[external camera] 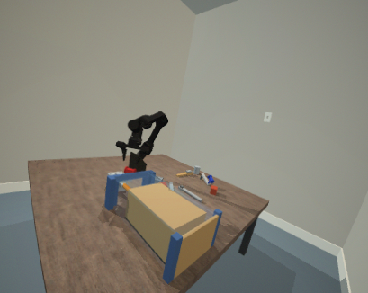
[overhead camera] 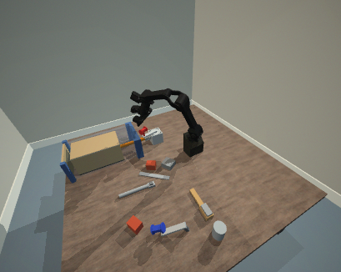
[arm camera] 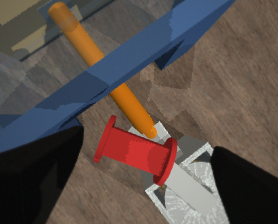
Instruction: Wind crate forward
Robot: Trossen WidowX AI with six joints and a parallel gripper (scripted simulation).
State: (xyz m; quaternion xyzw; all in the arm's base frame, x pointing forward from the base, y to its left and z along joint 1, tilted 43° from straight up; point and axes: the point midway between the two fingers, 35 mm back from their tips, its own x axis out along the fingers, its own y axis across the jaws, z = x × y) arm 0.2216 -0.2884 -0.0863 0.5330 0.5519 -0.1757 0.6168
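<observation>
Right now the red handle knob is 10 mm behind my gripper tip, 10 mm to the left of it and 70 mm below it. Round my gripper tip: blue frame: 50 mm ahead, 20 mm to the right, 100 mm below; then red-gripped winch handle: 40 mm behind, 10 mm to the left, 100 mm below; then grey winch: 120 mm behind, 170 mm below.
</observation>
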